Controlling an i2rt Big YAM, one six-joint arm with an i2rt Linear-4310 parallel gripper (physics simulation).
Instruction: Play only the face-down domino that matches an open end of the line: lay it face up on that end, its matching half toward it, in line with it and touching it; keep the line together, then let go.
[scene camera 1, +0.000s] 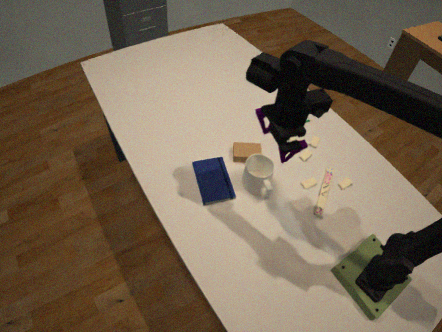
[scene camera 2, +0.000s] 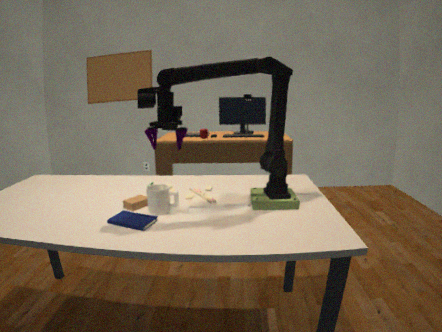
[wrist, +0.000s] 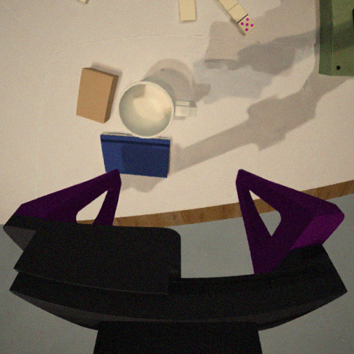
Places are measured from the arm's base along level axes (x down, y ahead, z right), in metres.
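Pixels of known places: gripper, fingertip midpoint: (scene camera 1: 274, 147) (scene camera 2: 166, 149); arm's base at its link origin: (scene camera 1: 375, 278) (scene camera 2: 276, 194).
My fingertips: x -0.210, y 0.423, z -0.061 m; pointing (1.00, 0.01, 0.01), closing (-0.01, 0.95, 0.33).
Ahead of a thing's pixels: the offset from my fingertips to its top centre. "spot": to the spot under its first point.
The domino line {spot: dz +0.184, dx +0.235, dy -0.130 m} (scene camera 1: 324, 192) (scene camera 2: 202, 195) (wrist: 233, 9) lies face up and slanted. In the wrist view its near end half shows five magenta pips; the rest is cut off by the frame. Face-down cream dominoes lie around it: one {dz +0.171, dx +0.235, dy -0.071 m} (scene camera 1: 308, 183) (scene camera 2: 189, 197) (wrist: 187, 10) on the mug's side, one {dz +0.278, dx +0.235, dy -0.158 m} (scene camera 1: 345, 183) (scene camera 2: 208, 188) on the other side, and others {dz +0.258, dx +0.235, dy +0.015 m} (scene camera 1: 305, 155) {dz +0.340, dx +0.235, dy +0.035 m} (scene camera 1: 314, 141) past its far end, one partly hidden by the fingers. My gripper (scene camera 1: 275, 146) (scene camera 2: 167, 148) (wrist: 178, 175) is open and empty, high above the table.
A grey-white mug {dz +0.024, dx +0.148, dy +0.029 m} (scene camera 1: 257, 175) (scene camera 2: 159, 199) (wrist: 146, 109) stands between the line and a blue notebook {dz -0.072, dx +0.231, dy +0.137 m} (scene camera 1: 213, 181) (scene camera 2: 132, 220) (wrist: 136, 156). A tan block {dz +0.086, dx +0.213, dy +0.148 m} (scene camera 1: 247, 152) (scene camera 2: 135, 202) (wrist: 96, 95) lies beside the mug. The green arm base (scene camera 1: 370, 245) (scene camera 2: 275, 202) (wrist: 337, 45) stands beyond the five-pip end.
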